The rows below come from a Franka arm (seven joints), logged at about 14 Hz.
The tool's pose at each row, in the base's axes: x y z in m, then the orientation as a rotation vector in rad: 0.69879 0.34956 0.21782 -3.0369 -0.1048 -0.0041; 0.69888 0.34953 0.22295 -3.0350 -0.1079 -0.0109; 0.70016 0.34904 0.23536 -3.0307 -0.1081 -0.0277; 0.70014 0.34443 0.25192 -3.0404 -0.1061 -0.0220; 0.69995 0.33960 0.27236 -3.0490 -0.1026 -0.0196; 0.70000 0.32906 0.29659 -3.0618 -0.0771 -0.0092; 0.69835 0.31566 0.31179 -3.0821 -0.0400 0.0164; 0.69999 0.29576 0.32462 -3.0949 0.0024 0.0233; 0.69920 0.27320 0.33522 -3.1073 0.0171 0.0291; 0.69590 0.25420 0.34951 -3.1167 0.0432 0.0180
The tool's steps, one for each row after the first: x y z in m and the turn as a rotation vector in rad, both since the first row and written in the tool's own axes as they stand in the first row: 0.00012 -0.00049 -0.00511 0.0016 0.0044 -0.0023; 0.00144 -0.00119 -0.01750 0.0054 0.0156 -0.0031; 0.00121 0.00169 -0.03445 -0.0040 0.0116 -0.0014; 0.00081 0.00437 -0.05528 -0.0124 0.0098 0.0012; 0.00029 0.01235 -0.08046 -0.0242 0.0034 0.0184; -0.00218 0.02397 -0.09696 -0.0433 -0.0126 0.0436; -0.00183 0.04252 -0.11176 -0.0558 -0.0160 0.0713; -0.00410 0.06376 -0.12462 -0.0682 -0.0197 0.0809; -0.00861 0.08093 -0.14079 -0.0780 -0.0120 0.0972
